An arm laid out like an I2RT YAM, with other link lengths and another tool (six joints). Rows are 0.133 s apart.
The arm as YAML. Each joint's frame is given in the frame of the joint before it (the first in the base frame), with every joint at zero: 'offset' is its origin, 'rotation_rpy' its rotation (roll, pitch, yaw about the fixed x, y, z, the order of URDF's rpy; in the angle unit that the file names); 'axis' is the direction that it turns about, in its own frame. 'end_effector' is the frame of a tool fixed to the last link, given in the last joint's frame.
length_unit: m
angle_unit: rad
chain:
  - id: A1
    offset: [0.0, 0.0, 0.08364]
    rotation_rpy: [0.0, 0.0, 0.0]
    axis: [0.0, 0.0, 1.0]
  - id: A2
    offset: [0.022, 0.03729, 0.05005]
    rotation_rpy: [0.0, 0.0, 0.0]
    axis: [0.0, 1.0, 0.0]
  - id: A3
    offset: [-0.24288, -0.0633, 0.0]
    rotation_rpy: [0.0, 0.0, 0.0]
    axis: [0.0, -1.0, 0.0]
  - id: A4
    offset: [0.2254, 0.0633, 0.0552]
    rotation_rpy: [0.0, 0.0, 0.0]
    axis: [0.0, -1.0, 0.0]
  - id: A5
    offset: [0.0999, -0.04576, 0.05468]
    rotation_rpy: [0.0, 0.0, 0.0]
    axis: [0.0, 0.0, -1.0]
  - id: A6
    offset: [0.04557, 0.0, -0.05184]
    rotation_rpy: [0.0, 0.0, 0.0]
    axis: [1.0, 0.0, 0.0]
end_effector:
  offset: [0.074, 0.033, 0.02]
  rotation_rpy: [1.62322, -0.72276, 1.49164]
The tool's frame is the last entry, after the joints.
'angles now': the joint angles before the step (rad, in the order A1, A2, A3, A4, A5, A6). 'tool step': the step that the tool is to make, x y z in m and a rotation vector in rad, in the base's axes. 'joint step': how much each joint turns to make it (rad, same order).
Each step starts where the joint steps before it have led.
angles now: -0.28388, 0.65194, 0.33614, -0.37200, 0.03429, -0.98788
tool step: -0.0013, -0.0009, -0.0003, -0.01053, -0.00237, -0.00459
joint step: -0.00002, -0.01414, -0.00607, -0.00267, 0.00951, -0.00443
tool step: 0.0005, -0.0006, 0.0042, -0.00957, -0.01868, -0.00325
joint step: 0.00138, -0.01956, 0.00104, 0.00001, 0.00609, -0.00023
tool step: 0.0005, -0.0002, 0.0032, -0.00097, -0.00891, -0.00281
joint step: 0.00039, -0.00679, 0.00634, -0.00446, 0.00158, 0.00319
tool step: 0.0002, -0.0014, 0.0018, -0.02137, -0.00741, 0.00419
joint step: -0.00040, -0.00937, -0.00113, 0.00580, 0.00745, -0.01753
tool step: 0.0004, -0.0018, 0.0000, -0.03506, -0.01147, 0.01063
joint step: 0.00044, -0.01393, -0.01433, 0.02314, 0.00966, -0.03071
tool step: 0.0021, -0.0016, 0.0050, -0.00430, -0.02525, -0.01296
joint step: -0.00022, -0.01048, 0.00111, 0.01315, 0.00883, 0.00965
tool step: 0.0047, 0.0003, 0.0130, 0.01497, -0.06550, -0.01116
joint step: 0.00032, -0.02615, 0.00484, 0.02527, -0.00772, 0.03379
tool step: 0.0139, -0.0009, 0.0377, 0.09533, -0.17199, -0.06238
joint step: -0.00052, -0.02011, 0.03252, 0.07626, -0.00815, 0.15255
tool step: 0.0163, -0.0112, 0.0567, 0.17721, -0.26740, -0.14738
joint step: 0.00019, 0.00972, 0.03932, 0.15288, 0.06475, 0.27909
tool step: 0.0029, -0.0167, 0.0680, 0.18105, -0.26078, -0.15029
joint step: -0.00002, 0.02489, 0.10796, 0.06894, 0.11279, 0.26993
